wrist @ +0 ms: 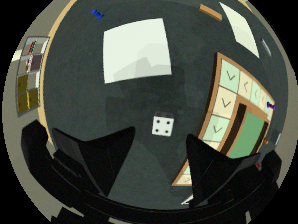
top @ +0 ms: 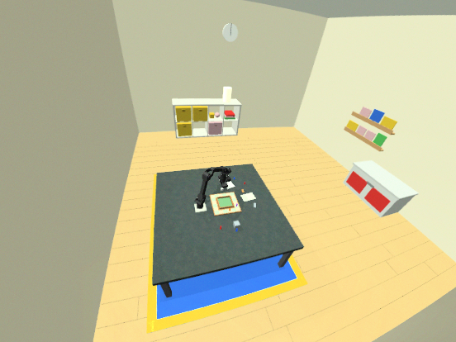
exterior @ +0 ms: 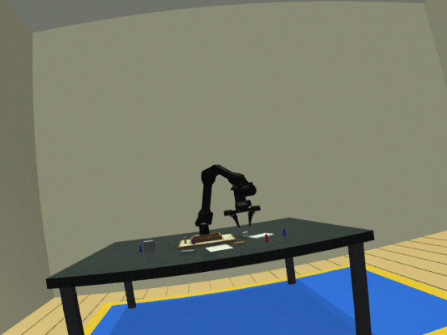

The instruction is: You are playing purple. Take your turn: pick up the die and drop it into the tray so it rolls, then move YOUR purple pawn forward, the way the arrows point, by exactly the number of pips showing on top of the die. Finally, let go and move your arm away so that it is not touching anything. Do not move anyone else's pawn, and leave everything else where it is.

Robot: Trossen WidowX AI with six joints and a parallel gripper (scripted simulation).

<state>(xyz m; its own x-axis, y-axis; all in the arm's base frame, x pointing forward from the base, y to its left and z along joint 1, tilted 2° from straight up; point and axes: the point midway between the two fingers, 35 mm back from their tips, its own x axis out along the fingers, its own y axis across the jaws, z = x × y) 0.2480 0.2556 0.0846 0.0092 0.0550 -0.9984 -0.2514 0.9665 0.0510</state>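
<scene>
The white die is 4 cm below my gripper tip. From my gripper tip the other things lie so: small wooden block: 24 cm ahead, 5 cm below, 2 cm to the right; then green-floored tray: 21 cm to the right, 5 cm below, 2 cm ahead; then purple pawn: 25 cm to the right, 14 cm ahead, 3 cm below.
</scene>
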